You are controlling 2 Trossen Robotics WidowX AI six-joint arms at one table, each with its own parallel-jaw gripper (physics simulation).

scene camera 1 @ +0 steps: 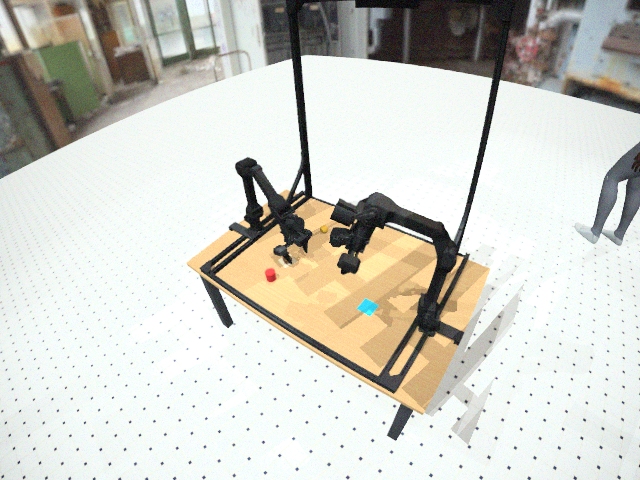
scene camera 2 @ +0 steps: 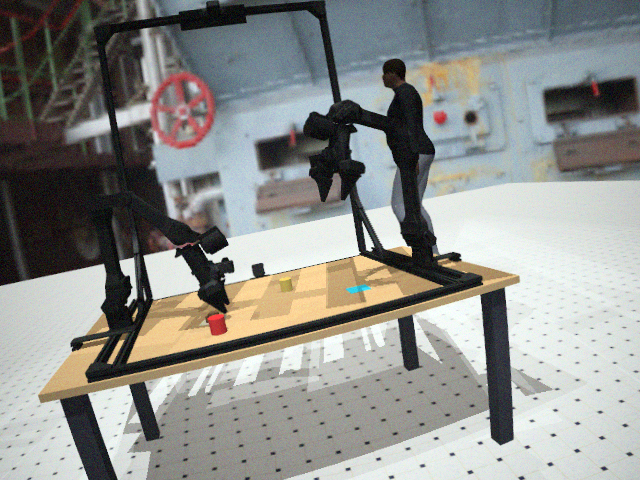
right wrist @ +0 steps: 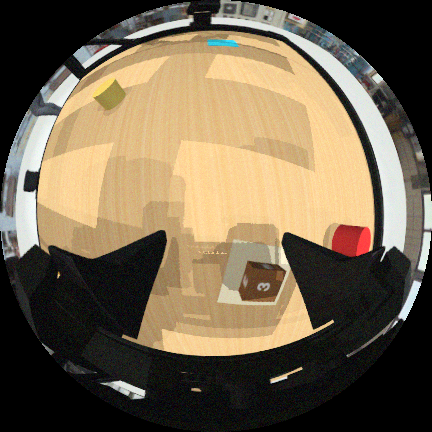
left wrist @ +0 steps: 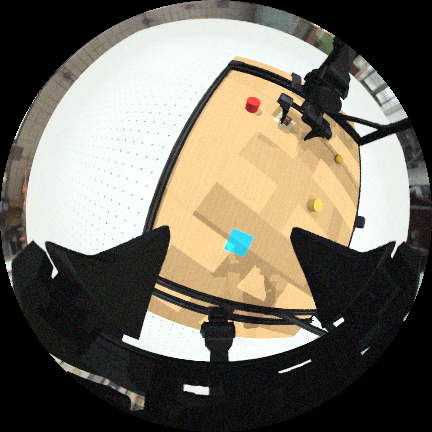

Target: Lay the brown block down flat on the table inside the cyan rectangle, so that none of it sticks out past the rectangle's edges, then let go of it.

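Places are measured from the left arm's base along level axes (x left, y back, z up), in metres.
Where they show: left gripper, between the fingertips: (scene camera 2: 332, 201) (left wrist: 233, 232); right gripper, between the fingertips: (scene camera 1: 299, 258) (scene camera 2: 227, 308) (right wrist: 226, 237) (left wrist: 292, 131); left arm's base, origin of its link: (scene camera 1: 427, 325) (scene camera 2: 424, 263) (left wrist: 217, 313); right arm's base, origin of its link: (scene camera 1: 256, 228) (scene camera 2: 121, 327) (right wrist: 215, 386) (left wrist: 305, 90).
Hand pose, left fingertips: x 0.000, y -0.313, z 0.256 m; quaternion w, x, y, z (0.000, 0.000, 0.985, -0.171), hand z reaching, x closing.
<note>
Things, the pixels of their top centre, and the offset from my left fingertips. "spot": a spot on its surface instead.
- brown block, centre of its top: (right wrist: 264, 286) dx -0.218, dy -0.324, dz -0.256 m
- pale square, a spot on its surface: (right wrist: 231, 297) spot: dx -0.249, dy -0.332, dz -0.274 m
- flat cyan rectangle, a spot on its surface: (right wrist: 222, 43) (left wrist: 241, 237) (scene camera 2: 353, 289) (scene camera 1: 364, 305) spot: dx -0.058, dy +0.061, dz -0.274 m
- red cylinder, centre of its top: (right wrist: 363, 245) (scene camera 2: 215, 317) (left wrist: 253, 100) (scene camera 1: 269, 271) dx -0.098, dy -0.353, dz -0.233 m
- yellow cylinder, centre of its top: (right wrist: 102, 86) (left wrist: 317, 204) (scene camera 2: 284, 278) dx -0.287, dy -0.034, dz -0.236 m
- small yellow-orange object, centre of its top: (left wrist: 341, 157) (scene camera 1: 323, 226) dx -0.448, dy -0.220, dz -0.236 m
The brown block (right wrist: 262, 285), marked with a white 3, sits on a pale square (right wrist: 231, 297) in the right wrist view, toward the finger on the right of that picture. My right gripper (scene camera 1: 298, 257) (right wrist: 226, 237) is open and empty, low above the table near the block. In scene camera 2 the block cannot be made out. The flat cyan rectangle (scene camera 1: 367, 306) (scene camera 2: 358, 289) (left wrist: 239, 243) (right wrist: 222, 43) lies on the table, well away from the block. My left gripper (scene camera 2: 333, 199) (left wrist: 233, 232) is open and empty, high above the table.
A red cylinder (scene camera 1: 270, 274) (scene camera 2: 217, 324) (left wrist: 253, 105) (right wrist: 351, 240) stands near the pale square. A yellow cylinder (scene camera 2: 285, 284) (left wrist: 315, 205) (right wrist: 110, 94) and a small yellow-orange object (scene camera 1: 324, 228) (left wrist: 339, 159) are farther back. A black rail (scene camera 2: 284, 329) runs along the table's front edge.
</note>
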